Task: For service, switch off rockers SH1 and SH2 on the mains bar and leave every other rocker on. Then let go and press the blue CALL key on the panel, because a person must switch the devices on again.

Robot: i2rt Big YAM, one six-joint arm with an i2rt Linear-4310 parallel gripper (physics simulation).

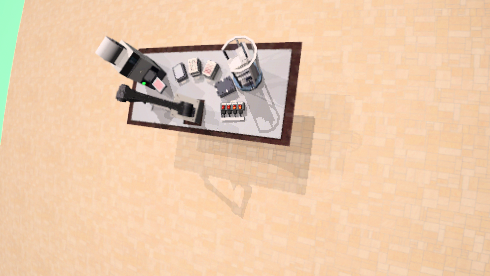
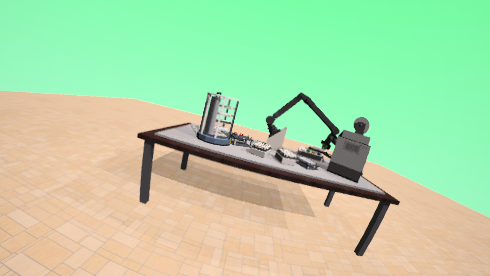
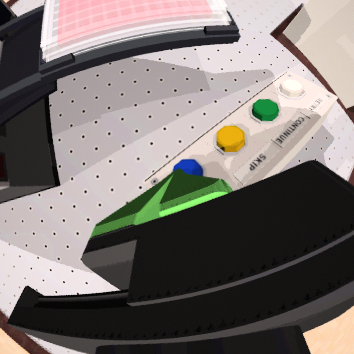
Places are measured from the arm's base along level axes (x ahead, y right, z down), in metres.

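Where they show: gripper, fingertip midpoint: (image 3: 179, 176); arm's base at its link origin: (image 1: 187, 111) (image 2: 275, 133).
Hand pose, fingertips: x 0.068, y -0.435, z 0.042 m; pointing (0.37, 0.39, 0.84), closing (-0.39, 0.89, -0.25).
Each offset is from my fingertips to the top centre of the thing.
The white key panel {dy +0.080, dx -0.034, dz -0.002 m} (image 3: 309, 116) (image 2: 310, 152) lies near the table's corner and carries a blue key {dy +0.008, dx -0.004, dz +0.007 m} (image 3: 189, 166), a yellow key {dy +0.057, dx -0.009, dz +0.007 m} (image 3: 230, 138), a green key {dy +0.107, dx -0.014, dz +0.007 m} (image 3: 265, 109) and a white key {dy +0.157, dx -0.019, dz +0.007 m} (image 3: 291, 88). My gripper (image 3: 179, 176) (image 2: 324, 147) (image 1: 143, 82) is shut and empty. Its green fingertips come down right at the near edge of the blue key and cover the label beside it. The mains bar (image 1: 232, 109) (image 2: 241, 138) stands far off near the table's middle, and all its rockers show red.
A grey box-shaped machine {dy -0.162, dx +0.254, dz -0.374 m} (image 1: 131, 63) (image 2: 349, 156) stands close beside the gripper, with a pink plate {dy +0.064, dx +0.121, dz -0.046 m} (image 3: 130, 17) (image 1: 158, 84) on its black tray. Several small racks {dy +0.339, dx +0.361, dz +0.013 m} (image 1: 195, 67) and a tall caged carousel {dy +0.864, dx +0.333, dz -0.262 m} (image 1: 243, 65) (image 2: 219, 118) stand further along. The table edge (image 3: 309, 63) runs just beyond the panel.
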